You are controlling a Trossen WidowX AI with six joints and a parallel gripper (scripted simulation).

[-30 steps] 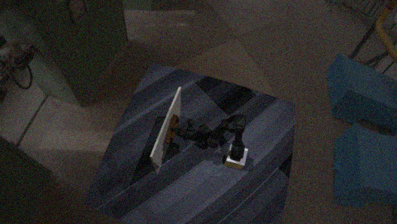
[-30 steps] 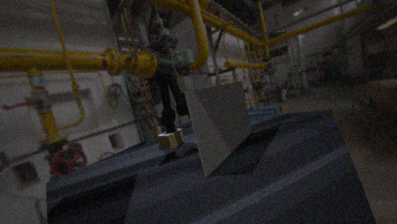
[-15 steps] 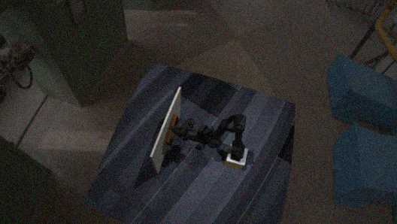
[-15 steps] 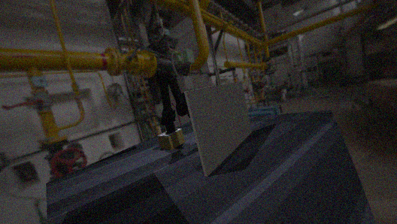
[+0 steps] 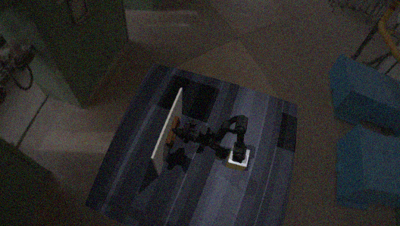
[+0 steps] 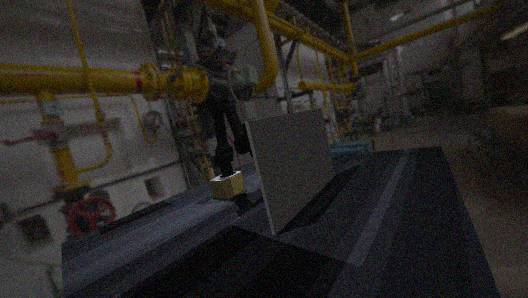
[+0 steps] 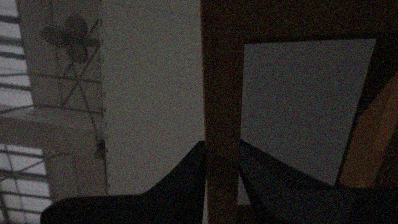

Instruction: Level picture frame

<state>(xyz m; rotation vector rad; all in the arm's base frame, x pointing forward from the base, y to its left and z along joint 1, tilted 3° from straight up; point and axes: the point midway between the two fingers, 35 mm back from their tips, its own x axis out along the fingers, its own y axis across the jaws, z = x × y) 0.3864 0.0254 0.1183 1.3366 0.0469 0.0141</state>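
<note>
Right now the picture frame is 1 cm ahead of my gripper tip, 1 cm to the right of it and 5 cm below it. From my gripper tip the other things lie so: wall panel: 2 cm ahead, 7 cm below.
</note>
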